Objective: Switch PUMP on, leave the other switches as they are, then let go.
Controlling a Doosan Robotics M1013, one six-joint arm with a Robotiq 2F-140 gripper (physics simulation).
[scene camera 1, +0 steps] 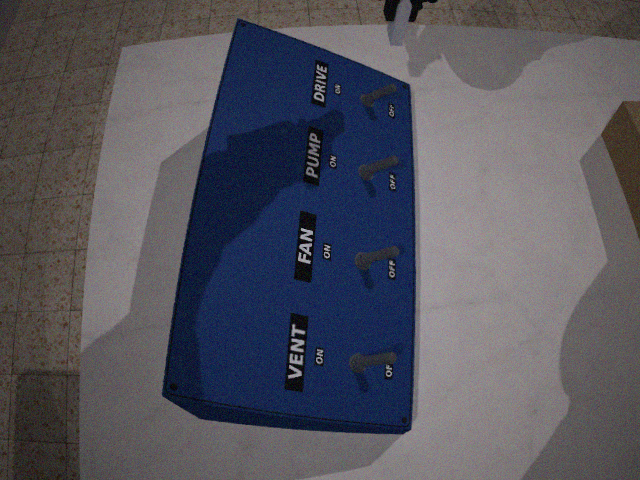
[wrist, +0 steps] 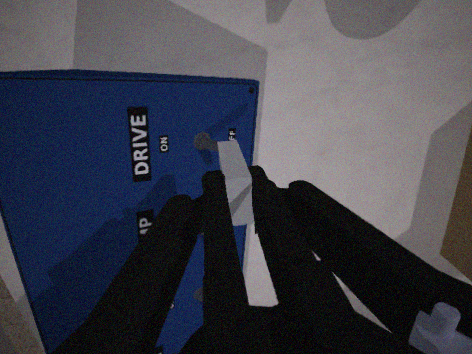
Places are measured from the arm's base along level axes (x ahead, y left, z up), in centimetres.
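Where they show: gripper, fingertip midpoint: [scene camera 1: 394, 37] [wrist: 228, 158].
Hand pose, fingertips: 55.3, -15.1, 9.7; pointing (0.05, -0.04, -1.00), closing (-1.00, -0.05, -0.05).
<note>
After its pixels a point has its place, as x, y, z.
A blue switch panel [scene camera 1: 258, 310] @[71.5, 17.6, 3.6] [wrist: 75, 150] @[70.0, -14.9, 4.2] carries four grey levers in a row. The PUMP lever [scene camera 1: 379, 167] @[57.7, -1.2, 0.6] leans toward its OFF label; in the wrist view the fingers largely hide that part of the panel. The DRIVE lever [scene camera 1: 378, 95] @[56.7, -13.1, 0.4] [wrist: 202, 141] @[58.0, -14.0, -0.3], the FAN lever [scene camera 1: 378, 257] @[58.7, 10.7, 0.8] and the VENT lever [scene camera 1: 373, 360] @[59.9, 22.4, 0.9] also lean toward OFF. My gripper [scene camera 1: 397, 38] @[55.3, -15.1, 9.7] [wrist: 228, 158] @[55.3, -15.1, 9.7] is shut and empty. In the scene view its tips show at the top edge, beyond the DRIVE end of the panel. In the wrist view they overlap the DRIVE lever's end; whether they touch it I cannot tell.
The panel stands on a white table [scene camera 1: 496, 310] @[41.3, 13.9, -10.8] [wrist: 340, 100] @[37.5, -16.7, -10.8]. A brown box-like object [scene camera 1: 628, 149] @[14.2, -9.9, -5.2] [wrist: 459, 225] @[13.2, 5.7, -8.2] is at the right edge of both views. The arm's shadow falls across the panel near the PUMP label. Tiled floor [scene camera 1: 41, 206] lies beyond the table.
</note>
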